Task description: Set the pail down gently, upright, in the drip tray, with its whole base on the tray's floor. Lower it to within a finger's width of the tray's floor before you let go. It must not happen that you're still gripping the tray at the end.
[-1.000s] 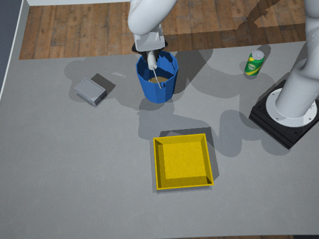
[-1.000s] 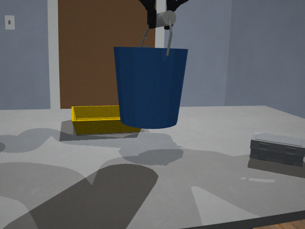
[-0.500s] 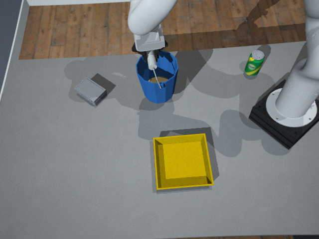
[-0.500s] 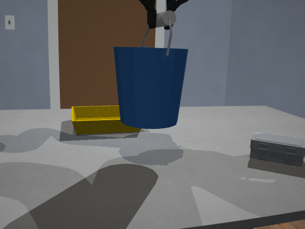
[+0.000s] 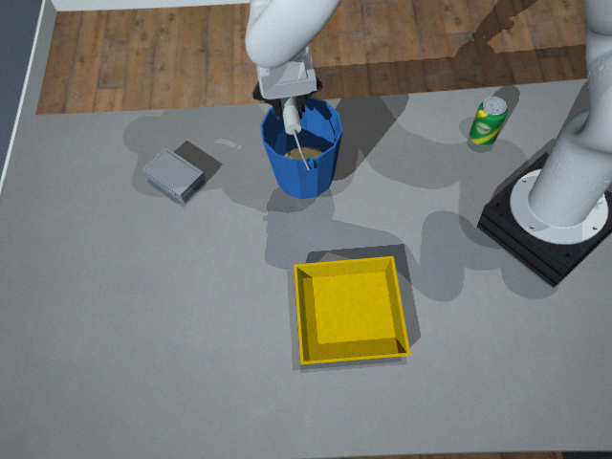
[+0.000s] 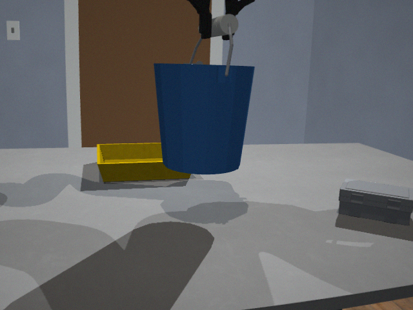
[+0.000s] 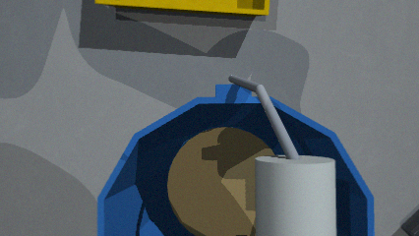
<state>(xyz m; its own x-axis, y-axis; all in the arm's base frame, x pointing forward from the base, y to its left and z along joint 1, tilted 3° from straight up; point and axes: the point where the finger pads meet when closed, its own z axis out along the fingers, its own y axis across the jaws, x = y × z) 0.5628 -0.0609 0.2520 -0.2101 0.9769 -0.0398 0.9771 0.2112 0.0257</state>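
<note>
Now: hand 90 mm above the blue pail and 10 mm past it. From my hand the other things lie so: grey case (310 mm ahead, 300 mm below, 30 mm to the right); then pail handle (30 mm below, 10 mm behind); then yellow drip tray (310 mm to the left, 310 mm below, 130 mm behind).
</note>
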